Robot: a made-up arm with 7 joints.
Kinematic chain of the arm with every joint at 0, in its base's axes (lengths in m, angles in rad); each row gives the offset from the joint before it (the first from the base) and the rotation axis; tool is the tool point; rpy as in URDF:
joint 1: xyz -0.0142 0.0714 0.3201 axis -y
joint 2: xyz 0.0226 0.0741 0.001 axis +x
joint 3: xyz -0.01 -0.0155 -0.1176 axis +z
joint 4: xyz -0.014 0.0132 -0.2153 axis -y
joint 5: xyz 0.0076 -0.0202 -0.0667 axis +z
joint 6: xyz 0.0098 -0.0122 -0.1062 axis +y
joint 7: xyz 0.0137 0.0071 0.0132 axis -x
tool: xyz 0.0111 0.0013 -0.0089 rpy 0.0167 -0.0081 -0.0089
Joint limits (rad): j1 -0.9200..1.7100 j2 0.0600..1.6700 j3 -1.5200..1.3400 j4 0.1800..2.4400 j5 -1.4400..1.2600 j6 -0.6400..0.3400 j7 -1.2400..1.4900
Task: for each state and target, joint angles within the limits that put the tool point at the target. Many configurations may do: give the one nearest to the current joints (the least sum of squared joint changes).
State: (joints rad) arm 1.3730 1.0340 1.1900 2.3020 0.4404 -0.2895 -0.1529
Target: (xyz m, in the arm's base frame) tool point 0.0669 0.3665 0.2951
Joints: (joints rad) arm 0.9419 0.8360 1.3400 2.1254 0.5956 -0.3208 -0.1984
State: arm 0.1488 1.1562 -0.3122 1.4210 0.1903 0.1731 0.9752
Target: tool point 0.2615 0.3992 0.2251
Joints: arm 0.6259 1.0133 -0.2617 1.2656 0.1938 0.2502 0.9553
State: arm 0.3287 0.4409 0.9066 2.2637 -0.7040 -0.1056 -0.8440
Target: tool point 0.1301 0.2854 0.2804
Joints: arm 0.7505 0.6940 0.9127 2.3880 -0.6850 -0.0018 -0.8199
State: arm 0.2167 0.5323 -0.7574 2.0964 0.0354 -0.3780 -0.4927
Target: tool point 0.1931 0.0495 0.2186
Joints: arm 0.8289 0.0600 -0.9778 2.0922 -0.0457 -0.1705 -0.4339
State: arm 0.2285 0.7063 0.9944 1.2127 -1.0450 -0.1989 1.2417
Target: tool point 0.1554 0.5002 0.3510
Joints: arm 0.7752 1.1308 0.8255 1.3020 -1.0285 -0.0872 1.2137
